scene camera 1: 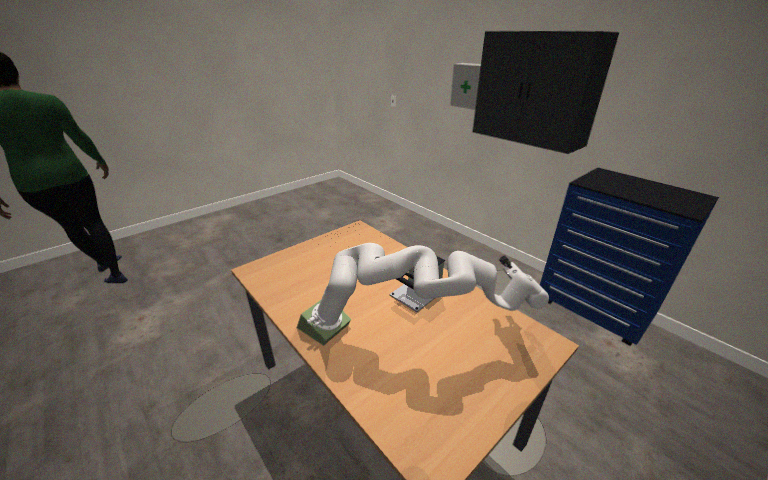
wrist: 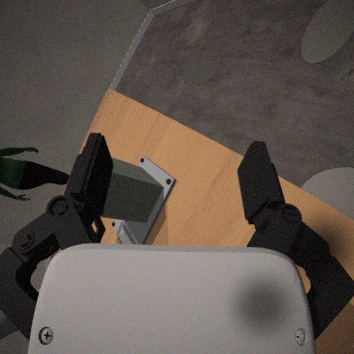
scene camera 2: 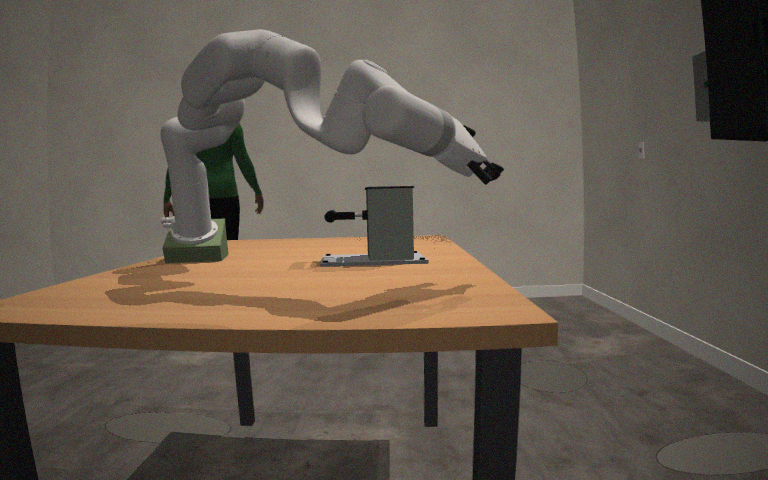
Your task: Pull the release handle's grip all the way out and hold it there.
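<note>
The release handle's grey-green housing [scene camera 2: 390,223] [wrist: 131,192] stands upright on a metal base plate [scene camera 1: 403,294] [scene camera 2: 345,260] [wrist: 159,173]. In scene camera 2 its black grip [scene camera 2: 342,215] sticks out sideways on a short rod, toward the arm's base side, with a round knob at its end. In scene camera 1 the arm hides most of the housing. The grip does not show clearly in the wrist view. My gripper [scene camera 1: 505,263] [scene camera 2: 487,151] [wrist: 176,151] is wide open and empty. It is in the air above and beyond the housing, on the side away from the grip, apart from it.
The wooden table [scene camera 1: 283,271] [scene camera 2: 271,337] [wrist: 200,212] carries the arm's green base block [scene camera 1: 323,338] [scene camera 2: 195,252]. The arm arches over the housing. A blue drawer cabinet [scene camera 1: 611,254] stands beyond the table. A person in green [scene camera 1: 42,135] [scene camera 2: 220,175] stands away from the table.
</note>
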